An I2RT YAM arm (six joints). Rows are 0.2 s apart.
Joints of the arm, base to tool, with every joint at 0 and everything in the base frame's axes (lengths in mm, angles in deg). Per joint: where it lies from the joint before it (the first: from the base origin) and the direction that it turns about. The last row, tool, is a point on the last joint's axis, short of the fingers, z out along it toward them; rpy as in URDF.
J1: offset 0 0 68 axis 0 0 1
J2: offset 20 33.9 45.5 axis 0 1 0
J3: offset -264 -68.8 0 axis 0 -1 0
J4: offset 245 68.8 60 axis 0 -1 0
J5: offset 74 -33.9 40.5 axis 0 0 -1
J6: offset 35.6 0 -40.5 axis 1 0 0
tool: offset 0 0 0 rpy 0 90 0
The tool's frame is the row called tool.
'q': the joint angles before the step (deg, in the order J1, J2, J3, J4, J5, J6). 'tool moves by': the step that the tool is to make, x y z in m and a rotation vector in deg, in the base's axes. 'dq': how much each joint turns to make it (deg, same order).
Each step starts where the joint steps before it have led.
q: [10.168, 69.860, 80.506, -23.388, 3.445, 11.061]
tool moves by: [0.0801, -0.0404, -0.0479, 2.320, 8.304, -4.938]
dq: [-9.632, 14.415, 2.904, 3.432, -5.363, 1.601]
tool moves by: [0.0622, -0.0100, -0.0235, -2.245, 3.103, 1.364]
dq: [-1.671, 13.357, 9.481, 0.619, -1.941, -3.252]
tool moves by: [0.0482, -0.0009, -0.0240, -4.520, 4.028, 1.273]
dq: [0.082, 11.404, 10.335, -3.149, 0.960, -4.657]
